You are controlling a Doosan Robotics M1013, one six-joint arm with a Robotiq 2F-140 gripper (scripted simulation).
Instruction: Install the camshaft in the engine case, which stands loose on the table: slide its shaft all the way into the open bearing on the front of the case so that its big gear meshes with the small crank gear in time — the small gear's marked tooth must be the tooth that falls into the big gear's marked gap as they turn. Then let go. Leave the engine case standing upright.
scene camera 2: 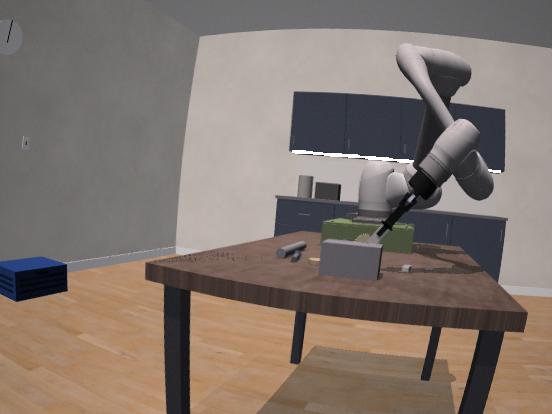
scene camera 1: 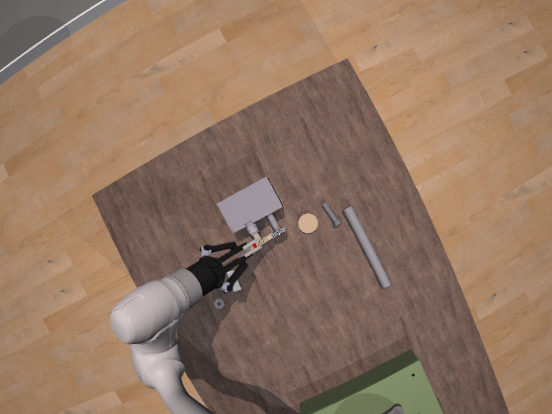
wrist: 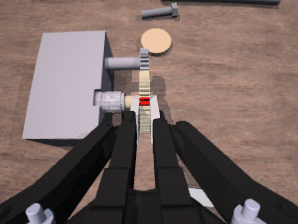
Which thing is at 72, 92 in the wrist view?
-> A grey engine case.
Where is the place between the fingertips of the gripper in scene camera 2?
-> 370, 243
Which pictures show the gripper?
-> Scene camera 2, scene camera 1 and the wrist view: all of them.
